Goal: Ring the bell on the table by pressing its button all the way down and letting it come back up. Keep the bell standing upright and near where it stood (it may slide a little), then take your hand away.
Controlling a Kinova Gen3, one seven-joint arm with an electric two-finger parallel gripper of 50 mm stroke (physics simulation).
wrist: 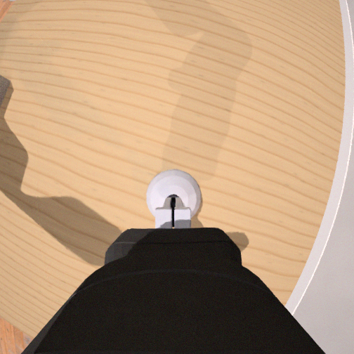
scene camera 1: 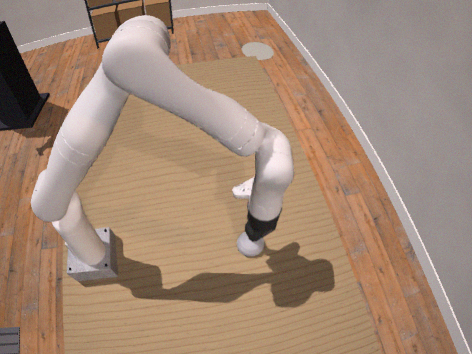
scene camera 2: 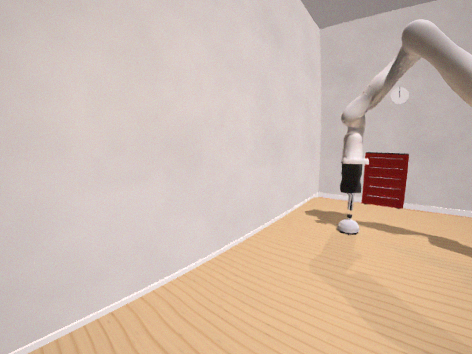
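Note:
The white domed bell stands upright on the wooden table top. Its black button is at the top of the dome; in the wrist view the fingertips cover most of it, and in scene camera 1 the arm hides it. My gripper is shut and empty, pointing down right over the button. The tips are at the button's top, touching it or very close; how far the button is pressed cannot be told.
The arm's grey base block stands at the left in scene camera 1. A red cabinet stands by the far wall. A shelf rack with boxes and a black object stand beyond the table. The arm's shadow falls around the bell.

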